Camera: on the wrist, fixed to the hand. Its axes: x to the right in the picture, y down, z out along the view.
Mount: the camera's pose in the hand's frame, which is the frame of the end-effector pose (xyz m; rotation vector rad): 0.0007 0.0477 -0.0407 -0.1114 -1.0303 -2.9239
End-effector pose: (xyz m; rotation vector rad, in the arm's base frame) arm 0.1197 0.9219 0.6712 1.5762 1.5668 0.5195
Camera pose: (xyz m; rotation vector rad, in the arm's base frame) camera 0.1172 0.9394 0.7314 -1.3006 1.1418 -1.4315
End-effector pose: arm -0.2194 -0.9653 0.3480 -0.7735 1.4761 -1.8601
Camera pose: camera -0.2456 -0.9493 0.2933 1.9000 0.8416 0.4738
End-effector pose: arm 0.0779 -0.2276 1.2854 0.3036 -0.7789 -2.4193
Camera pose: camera 0.1141 -0.2786 1.2809 0.0694 -0.0787 0.6865
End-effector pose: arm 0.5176 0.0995 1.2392 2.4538 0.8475 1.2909
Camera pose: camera 0.5030 0.0595 1.2852 -0.2714 1.7584 -0.8864
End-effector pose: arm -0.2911 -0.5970 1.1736 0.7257 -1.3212 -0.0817
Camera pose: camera -0.2706 -0.5424 1.1966 -1.4840 -0.1614 2.2772
